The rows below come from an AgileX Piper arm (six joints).
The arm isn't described. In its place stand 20 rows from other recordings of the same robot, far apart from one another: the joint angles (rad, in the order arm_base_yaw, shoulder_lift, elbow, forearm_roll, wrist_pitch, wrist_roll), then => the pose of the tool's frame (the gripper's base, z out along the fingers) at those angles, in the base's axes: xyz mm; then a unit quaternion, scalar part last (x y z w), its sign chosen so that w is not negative.
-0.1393 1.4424 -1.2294 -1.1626 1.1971 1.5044 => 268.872 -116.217 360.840 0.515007 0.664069 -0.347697 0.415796
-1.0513 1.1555 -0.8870 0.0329 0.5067 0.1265 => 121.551 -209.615 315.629 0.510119 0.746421 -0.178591 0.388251
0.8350 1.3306 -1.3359 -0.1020 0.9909 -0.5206 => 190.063 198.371 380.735 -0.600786 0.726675 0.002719 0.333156
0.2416 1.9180 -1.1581 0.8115 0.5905 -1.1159 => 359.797 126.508 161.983 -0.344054 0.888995 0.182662 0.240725
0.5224 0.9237 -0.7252 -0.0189 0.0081 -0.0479 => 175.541 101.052 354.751 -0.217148 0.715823 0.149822 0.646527
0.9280 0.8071 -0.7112 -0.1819 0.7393 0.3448 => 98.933 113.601 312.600 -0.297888 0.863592 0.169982 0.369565
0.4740 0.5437 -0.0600 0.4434 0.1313 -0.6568 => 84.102 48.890 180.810 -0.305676 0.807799 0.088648 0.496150
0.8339 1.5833 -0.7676 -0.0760 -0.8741 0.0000 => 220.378 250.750 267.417 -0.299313 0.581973 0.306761 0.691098
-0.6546 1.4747 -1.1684 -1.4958 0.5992 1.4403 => 233.316 -243.581 354.676 0.399958 0.671117 -0.417075 0.464418
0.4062 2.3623 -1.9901 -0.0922 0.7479 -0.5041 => 481.367 200.843 166.694 -0.445118 0.854329 -0.052133 0.263201
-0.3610 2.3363 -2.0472 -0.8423 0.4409 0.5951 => 503.404 -221.031 229.287 0.151222 0.840819 -0.271577 0.443171
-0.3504 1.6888 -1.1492 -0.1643 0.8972 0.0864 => 303.244 -123.216 221.135 0.171862 0.976498 -0.083267 0.099912
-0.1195 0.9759 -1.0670 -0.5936 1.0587 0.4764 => 165.622 -64.576 387.832 0.217721 0.874479 -0.226380 0.369643
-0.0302 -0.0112 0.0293 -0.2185 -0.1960 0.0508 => 53.758 2.219 221.119 -0.057316 0.606646 -0.063917 0.790322
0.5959 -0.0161 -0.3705 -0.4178 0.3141 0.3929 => 22.002 1.137 307.661 -0.142991 0.623070 0.184624 0.746492
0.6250 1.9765 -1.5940 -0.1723 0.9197 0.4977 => 352.116 238.743 231.021 -0.101504 0.976088 0.029018 0.190021
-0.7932 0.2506 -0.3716 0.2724 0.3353 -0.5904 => 52.622 -41.967 293.327 0.141649 0.733060 -0.326550 0.579589
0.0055 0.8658 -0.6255 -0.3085 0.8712 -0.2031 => 145.483 -20.340 272.096 -0.162250 0.939681 -0.165507 0.251560
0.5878 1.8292 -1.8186 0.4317 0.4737 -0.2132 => 357.733 259.257 395.871 -0.220789 0.789784 0.284346 0.496630
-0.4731 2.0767 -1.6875 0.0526 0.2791 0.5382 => 439.134 -223.300 247.803 0.442576 0.760536 0.033821 0.473886
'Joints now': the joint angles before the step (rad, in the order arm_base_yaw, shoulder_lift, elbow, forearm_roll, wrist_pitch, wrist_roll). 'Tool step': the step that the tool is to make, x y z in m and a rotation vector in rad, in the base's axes. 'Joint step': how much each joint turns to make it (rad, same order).
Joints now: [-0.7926, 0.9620, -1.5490, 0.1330, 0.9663, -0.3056]
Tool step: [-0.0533, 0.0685, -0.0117, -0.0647, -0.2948, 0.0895]
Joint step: [-0.0003, -0.3130, 0.2227, 0.1800, -0.1677, 0.0049]
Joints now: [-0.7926, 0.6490, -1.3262, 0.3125, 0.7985, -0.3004]
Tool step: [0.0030, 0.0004, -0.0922, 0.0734, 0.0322, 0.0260]
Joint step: [-0.0003, -0.1990, 0.4269, 0.1039, -0.1417, -0.0870]
